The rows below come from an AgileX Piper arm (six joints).
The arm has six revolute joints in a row. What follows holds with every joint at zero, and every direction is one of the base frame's. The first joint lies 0.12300 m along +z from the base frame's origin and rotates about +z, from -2.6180 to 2.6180 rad. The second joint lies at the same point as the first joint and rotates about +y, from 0.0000 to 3.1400 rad. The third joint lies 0.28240 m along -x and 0.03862 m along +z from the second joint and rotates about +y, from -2.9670 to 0.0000 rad. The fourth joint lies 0.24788 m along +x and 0.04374 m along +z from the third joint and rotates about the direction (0.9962, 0, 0.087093), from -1.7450 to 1.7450 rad. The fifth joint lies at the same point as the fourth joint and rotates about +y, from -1.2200 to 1.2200 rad. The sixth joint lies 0.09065 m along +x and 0.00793 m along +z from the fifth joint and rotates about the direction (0.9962, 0, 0.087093), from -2.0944 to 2.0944 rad. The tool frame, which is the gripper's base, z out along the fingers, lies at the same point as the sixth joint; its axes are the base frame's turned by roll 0.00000, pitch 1.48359 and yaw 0.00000 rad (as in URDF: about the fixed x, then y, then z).
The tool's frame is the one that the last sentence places.
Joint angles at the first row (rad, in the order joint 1, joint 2, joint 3, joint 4, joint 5, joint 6):
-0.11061 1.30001 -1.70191 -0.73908 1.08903 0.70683
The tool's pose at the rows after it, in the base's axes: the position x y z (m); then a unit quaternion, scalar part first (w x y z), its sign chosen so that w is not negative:
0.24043, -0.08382, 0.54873, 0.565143, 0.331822, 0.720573, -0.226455
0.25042, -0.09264, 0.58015, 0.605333, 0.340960, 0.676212, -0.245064
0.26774, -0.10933, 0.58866, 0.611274, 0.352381, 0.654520, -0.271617
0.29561, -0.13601, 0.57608, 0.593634, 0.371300, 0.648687, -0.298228
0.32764, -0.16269, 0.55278, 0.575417, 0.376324, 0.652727, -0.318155
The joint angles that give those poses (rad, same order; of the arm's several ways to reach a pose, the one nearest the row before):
-0.11064 1.40150 -1.93853 -0.77182 1.10708 0.67636
-0.12965 1.51808 -2.17777 -0.81820 1.10983 0.65456
-0.17606 1.63953 -2.35833 -0.83485 1.12133 0.61798
-0.24218 1.76772 -2.47533 -0.83860 1.12807 0.60648
-0.29526 1.88164 -2.53283 -0.83858 1.10006 0.60641

